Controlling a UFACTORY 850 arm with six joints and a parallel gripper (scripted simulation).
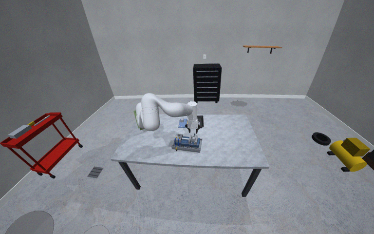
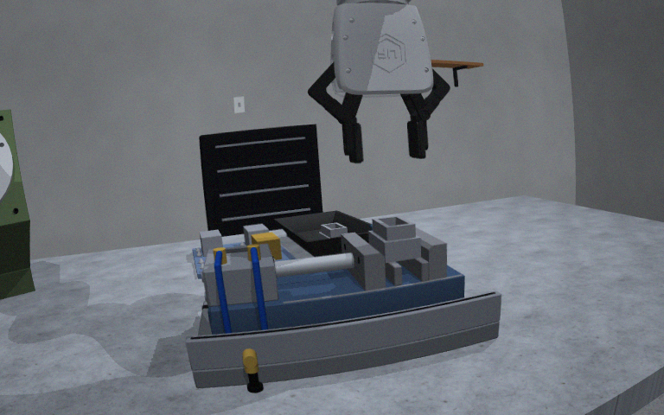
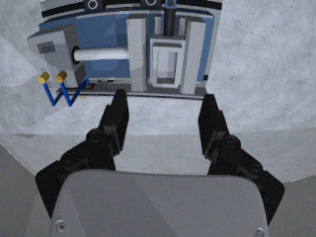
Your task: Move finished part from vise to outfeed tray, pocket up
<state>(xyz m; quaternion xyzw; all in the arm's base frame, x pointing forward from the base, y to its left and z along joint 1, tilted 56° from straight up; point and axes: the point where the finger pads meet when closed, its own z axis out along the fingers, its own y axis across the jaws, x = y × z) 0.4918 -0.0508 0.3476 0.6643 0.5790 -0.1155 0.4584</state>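
Now: hand 160 mm above the vise, 60 mm past it and 20 mm to the right of it. The rest, counted from my hand: yellow block: 340 mm to the left, 170 mm below, 10 mm behind.
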